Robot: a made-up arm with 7 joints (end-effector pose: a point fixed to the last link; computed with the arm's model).
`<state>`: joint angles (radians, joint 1 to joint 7).
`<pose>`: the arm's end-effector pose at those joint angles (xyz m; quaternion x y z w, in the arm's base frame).
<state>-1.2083 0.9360 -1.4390 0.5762 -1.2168 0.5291 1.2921</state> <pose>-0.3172 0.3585 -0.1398 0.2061 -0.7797 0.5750 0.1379</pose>
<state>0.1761 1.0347 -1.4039 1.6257 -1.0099 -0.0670 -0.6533</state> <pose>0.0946 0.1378 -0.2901 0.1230 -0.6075 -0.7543 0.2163</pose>
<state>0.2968 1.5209 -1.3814 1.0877 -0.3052 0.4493 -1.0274</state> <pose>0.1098 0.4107 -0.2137 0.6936 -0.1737 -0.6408 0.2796</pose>
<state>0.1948 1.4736 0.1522 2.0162 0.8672 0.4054 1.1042</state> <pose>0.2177 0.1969 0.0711 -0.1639 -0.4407 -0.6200 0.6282</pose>
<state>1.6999 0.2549 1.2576 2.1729 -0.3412 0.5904 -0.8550</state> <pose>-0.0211 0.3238 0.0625 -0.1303 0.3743 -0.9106 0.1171</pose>
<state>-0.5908 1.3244 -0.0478 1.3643 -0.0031 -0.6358 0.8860</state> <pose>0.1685 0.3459 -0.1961 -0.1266 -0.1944 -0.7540 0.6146</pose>
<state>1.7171 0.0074 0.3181 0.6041 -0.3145 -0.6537 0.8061</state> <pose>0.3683 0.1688 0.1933 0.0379 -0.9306 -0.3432 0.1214</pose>
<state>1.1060 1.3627 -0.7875 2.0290 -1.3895 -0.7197 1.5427</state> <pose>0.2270 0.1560 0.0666 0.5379 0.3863 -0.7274 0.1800</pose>
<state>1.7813 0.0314 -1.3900 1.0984 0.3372 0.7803 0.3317</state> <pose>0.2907 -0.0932 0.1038 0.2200 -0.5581 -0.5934 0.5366</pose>
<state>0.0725 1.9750 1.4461 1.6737 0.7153 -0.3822 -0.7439</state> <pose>0.0102 0.1659 0.2945 -0.2517 0.8983 -0.0140 0.3599</pose>
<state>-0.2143 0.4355 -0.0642 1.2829 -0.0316 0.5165 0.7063</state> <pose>0.1877 0.2142 -0.2847 -0.1492 -0.1935 -0.2207 0.9442</pose>
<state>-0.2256 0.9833 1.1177 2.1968 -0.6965 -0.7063 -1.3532</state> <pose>0.1185 0.2516 0.1122 -0.4741 0.7426 0.0817 0.4660</pose>
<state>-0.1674 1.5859 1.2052 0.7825 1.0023 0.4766 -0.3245</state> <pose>0.0922 0.4819 0.1602 0.3528 -0.6597 0.4678 0.4705</pose>
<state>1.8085 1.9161 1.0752 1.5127 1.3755 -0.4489 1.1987</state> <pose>-0.2983 0.2310 0.0522 -0.6053 0.4837 0.3741 0.5096</pose>
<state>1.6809 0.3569 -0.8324 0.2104 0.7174 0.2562 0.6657</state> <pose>0.4124 0.2348 0.0816 -0.1214 -0.6723 -0.1835 0.7068</pose>
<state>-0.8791 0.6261 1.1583 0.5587 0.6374 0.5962 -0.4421</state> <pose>-0.1587 0.4549 -0.2018 0.4910 0.1391 0.5747 0.6397</pose>
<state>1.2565 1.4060 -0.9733 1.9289 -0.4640 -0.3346 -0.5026</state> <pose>0.2413 0.1807 0.0628 -0.4640 0.7309 0.4976 0.0545</pose>
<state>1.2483 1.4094 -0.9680 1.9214 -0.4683 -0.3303 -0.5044</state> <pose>0.2422 0.1832 0.0622 -0.4695 0.7277 0.4974 0.0509</pose>
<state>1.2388 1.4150 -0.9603 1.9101 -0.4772 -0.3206 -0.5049</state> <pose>0.2433 0.1871 0.0619 -0.4803 0.7211 0.4971 0.0460</pose>
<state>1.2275 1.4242 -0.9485 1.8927 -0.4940 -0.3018 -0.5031</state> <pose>0.2446 0.1933 0.0623 -0.5000 0.7084 0.4966 0.0392</pose>
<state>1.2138 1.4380 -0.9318 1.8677 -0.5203 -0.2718 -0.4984</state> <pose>0.2460 0.2023 0.0634 -0.5299 0.6876 0.4955 0.0300</pose>
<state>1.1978 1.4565 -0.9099 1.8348 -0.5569 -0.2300 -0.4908</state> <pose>0.2471 0.2143 0.0655 -0.5698 0.6572 0.4931 0.0188</pose>
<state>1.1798 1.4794 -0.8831 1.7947 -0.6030 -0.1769 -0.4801</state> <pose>0.2476 0.2290 0.0686 -0.6177 0.6165 0.4882 0.0059</pose>
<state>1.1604 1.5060 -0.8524 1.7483 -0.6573 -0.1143 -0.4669</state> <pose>0.2469 0.2462 0.0727 0.6706 -0.5657 -0.4798 0.0077</pose>
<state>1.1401 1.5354 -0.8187 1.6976 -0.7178 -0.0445 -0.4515</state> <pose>0.2447 0.2648 0.0777 0.7247 -0.5059 -0.4674 0.0208</pose>
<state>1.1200 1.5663 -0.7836 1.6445 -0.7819 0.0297 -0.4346</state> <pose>0.2406 0.2841 0.0836 0.7766 -0.4394 -0.4503 0.0324</pose>
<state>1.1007 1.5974 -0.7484 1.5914 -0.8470 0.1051 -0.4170</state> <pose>0.2349 0.3030 0.0901 0.8231 -0.3696 -0.4292 0.0416</pose>
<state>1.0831 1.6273 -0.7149 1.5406 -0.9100 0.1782 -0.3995</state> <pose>0.2280 0.3205 0.0969 0.8620 -0.3006 -0.4053 0.0479</pose>
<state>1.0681 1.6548 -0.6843 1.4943 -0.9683 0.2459 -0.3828</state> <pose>0.2203 0.3359 0.1036 0.8929 -0.2360 -0.3801 0.0514</pose>
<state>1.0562 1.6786 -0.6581 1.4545 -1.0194 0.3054 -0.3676</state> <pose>0.2127 0.3487 0.1099 0.9157 -0.1795 -0.3557 0.0525</pose>
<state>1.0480 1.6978 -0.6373 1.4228 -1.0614 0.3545 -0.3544</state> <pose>0.2059 0.3585 0.1152 0.9316 -0.1335 -0.3340 0.0522</pose>
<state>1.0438 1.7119 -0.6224 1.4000 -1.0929 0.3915 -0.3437</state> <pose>0.2004 0.3654 0.1195 0.9420 -0.0995 -0.3165 0.0514</pose>
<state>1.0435 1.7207 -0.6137 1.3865 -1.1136 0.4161 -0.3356</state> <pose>0.1967 0.3694 0.1225 0.9481 -0.0779 -0.3040 0.0505</pose>
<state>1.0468 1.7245 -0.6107 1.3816 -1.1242 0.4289 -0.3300</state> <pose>0.1948 0.3709 0.1243 0.9512 -0.0678 -0.2967 0.0502</pose>
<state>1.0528 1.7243 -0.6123 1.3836 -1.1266 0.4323 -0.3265</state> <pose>0.1944 0.3704 0.1251 0.9522 -0.0667 -0.2938 0.0504</pose>
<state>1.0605 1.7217 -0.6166 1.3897 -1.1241 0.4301 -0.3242</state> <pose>0.1950 0.3688 0.1253 0.9520 -0.0711 -0.2934 0.0508</pose>
